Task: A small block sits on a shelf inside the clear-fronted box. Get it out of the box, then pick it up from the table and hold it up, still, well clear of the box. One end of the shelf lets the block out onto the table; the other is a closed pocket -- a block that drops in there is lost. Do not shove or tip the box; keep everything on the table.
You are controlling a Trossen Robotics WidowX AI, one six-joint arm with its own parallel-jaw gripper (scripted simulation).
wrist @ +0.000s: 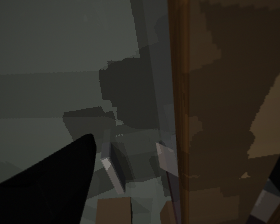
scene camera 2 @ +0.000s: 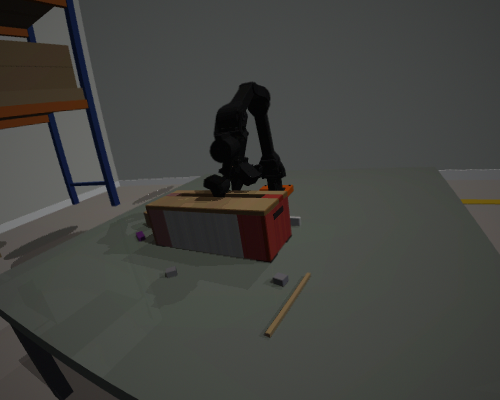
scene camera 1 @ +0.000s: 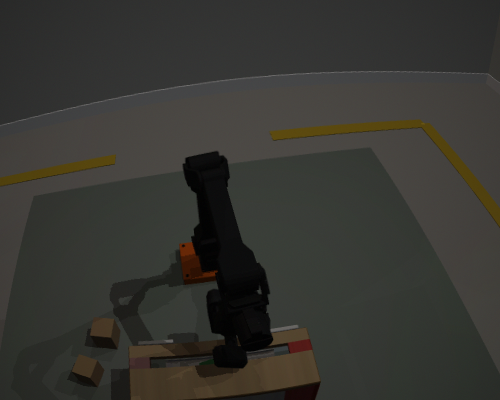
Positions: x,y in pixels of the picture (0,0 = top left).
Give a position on a box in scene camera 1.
289,360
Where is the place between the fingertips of my gripper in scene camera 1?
215,347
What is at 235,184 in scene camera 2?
My gripper.
